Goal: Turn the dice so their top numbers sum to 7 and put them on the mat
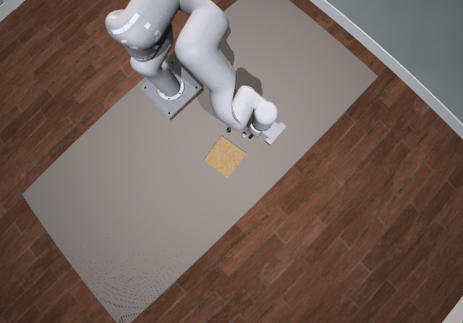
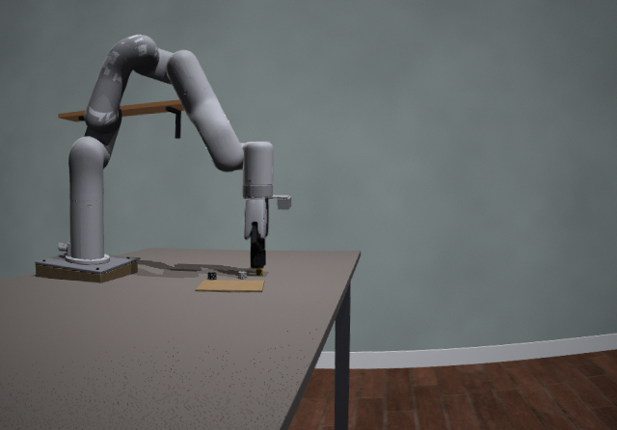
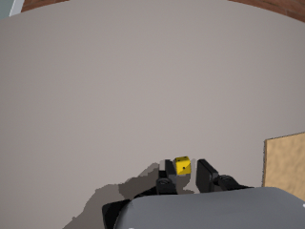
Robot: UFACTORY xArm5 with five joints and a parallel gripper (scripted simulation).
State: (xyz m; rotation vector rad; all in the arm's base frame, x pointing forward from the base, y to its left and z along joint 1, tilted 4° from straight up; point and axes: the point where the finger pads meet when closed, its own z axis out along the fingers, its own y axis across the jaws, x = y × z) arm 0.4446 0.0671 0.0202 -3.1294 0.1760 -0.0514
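The yellow die is 3 cm below my hand. The rest, counted from my hand: white die 6 cm to the right, 4 cm behind, 3 cm below; then black die 11 cm behind, 7 cm to the right, 3 cm below; then tan mat 18 cm to the right, 5 cm behind, 4 cm below.
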